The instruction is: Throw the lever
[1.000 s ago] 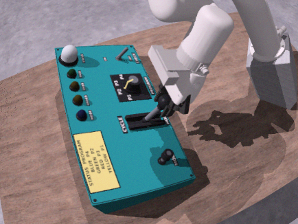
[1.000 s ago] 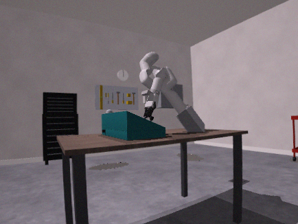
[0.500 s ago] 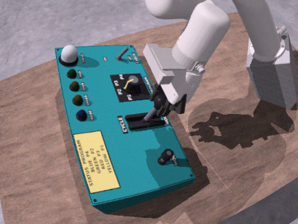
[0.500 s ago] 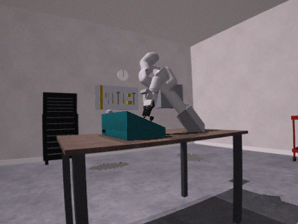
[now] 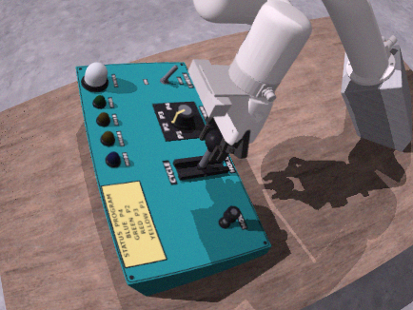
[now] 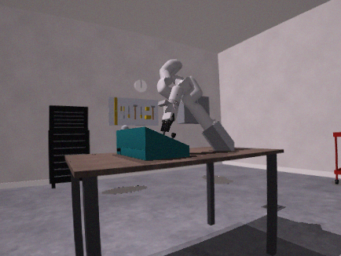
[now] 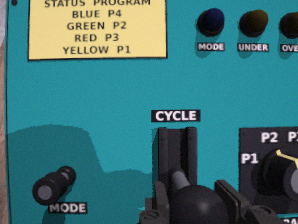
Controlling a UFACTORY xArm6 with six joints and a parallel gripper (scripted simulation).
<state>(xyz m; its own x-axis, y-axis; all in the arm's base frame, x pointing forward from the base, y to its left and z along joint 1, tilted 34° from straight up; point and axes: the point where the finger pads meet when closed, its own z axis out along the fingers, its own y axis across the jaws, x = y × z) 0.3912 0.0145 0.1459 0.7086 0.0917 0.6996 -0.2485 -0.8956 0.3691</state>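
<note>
Now: hand 10 mm short of the black ball-topped lever and 30 mm above it. The rest, counted from my hand: teal console (40 mm ahead, 70 mm to the right, 70 mm below); then mode toggle (50 mm ahead, 110 mm to the left, 50 mm below); then program dial (120 mm to the right, 50 mm below).
</note>
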